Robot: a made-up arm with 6 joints. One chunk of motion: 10 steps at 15 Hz.
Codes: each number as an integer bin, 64 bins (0 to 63) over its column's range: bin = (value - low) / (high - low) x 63, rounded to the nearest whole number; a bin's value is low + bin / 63 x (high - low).
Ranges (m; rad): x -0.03..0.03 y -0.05..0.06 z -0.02..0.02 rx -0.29..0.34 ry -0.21..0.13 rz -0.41..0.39
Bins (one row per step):
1: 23 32 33 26 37 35
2: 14 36 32 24 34 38
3: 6 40 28 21 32 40
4: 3 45 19 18 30 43
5: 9 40 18 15 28 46
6: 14 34 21 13 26 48
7: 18 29 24 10 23 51
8: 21 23 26 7 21 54
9: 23 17 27 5 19 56
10: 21 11 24 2 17 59
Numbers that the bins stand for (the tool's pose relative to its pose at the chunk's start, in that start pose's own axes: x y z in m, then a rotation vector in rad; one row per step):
1: -0.0081 0.0059 0.0010 -0.0300 -0.0103 0.0344
2: -0.0167 0.0129 0.0003 -0.0500 -0.0265 0.0725
3: -0.0243 0.0198 -0.0022 -0.0800 -0.0373 0.0979
4: -0.0271 0.0286 -0.0079 -0.1100 -0.0481 0.1360
5: -0.0214 0.0198 -0.0086 -0.1400 -0.0589 0.1741
6: -0.0167 0.0094 -0.0067 -0.1600 -0.0697 0.1995
7: -0.0129 0.0006 -0.0048 -0.1900 -0.0859 0.2376
8: -0.0100 -0.0098 -0.0035 -0.2200 -0.0967 0.2757
9: -0.0081 -0.0203 -0.0029 -0.2400 -0.1075 0.3011
10: -0.0100 -0.0308 -0.0048 -0.2700 -0.1183 0.3392

